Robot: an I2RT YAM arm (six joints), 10 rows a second.
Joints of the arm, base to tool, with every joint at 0 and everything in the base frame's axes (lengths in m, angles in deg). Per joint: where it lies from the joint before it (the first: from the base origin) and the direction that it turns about. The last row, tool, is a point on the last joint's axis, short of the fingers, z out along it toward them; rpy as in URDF.
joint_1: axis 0 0 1 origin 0 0 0.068
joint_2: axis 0 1 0 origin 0.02 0.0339 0.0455
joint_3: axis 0 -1 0 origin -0.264 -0.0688 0
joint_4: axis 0 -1 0 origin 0.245 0.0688 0.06
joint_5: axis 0 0 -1 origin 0.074 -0.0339 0.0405
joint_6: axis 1 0 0 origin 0.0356 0 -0.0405
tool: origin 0 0 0 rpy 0 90 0
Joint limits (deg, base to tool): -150..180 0..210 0..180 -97..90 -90..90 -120..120
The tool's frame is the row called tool.
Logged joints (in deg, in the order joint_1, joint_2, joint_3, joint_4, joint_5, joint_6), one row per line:
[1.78, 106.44, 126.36, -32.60, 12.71, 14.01]
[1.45, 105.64, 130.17, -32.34, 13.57, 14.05]
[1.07, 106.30, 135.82, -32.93, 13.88, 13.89]
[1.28, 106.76, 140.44, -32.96, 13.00, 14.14]
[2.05, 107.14, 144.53, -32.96, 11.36, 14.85]
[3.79, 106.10, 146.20, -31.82, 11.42, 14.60]
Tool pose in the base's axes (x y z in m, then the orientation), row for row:
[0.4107, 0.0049, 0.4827, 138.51, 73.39, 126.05]
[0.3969, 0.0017, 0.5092, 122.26, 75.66, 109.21]
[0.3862, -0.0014, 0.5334, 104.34, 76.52, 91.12]
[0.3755, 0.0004, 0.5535, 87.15, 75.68, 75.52]
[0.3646, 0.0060, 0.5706, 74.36, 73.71, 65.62]
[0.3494, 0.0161, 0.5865, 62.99, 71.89, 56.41]
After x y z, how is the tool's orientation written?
As angles about the fixed x, y, z axes (roll, pitch, yaw), in degrees.
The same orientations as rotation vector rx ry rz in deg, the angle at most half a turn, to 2 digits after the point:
[19.90, 100.41, -0.05]
[20.65, 95.39, -0.03]
[20.92, 90.93, 0.18]
[20.10, 87.01, 2.04]
[18.59, 83.66, 5.14]
[17.03, 80.16, 7.00]

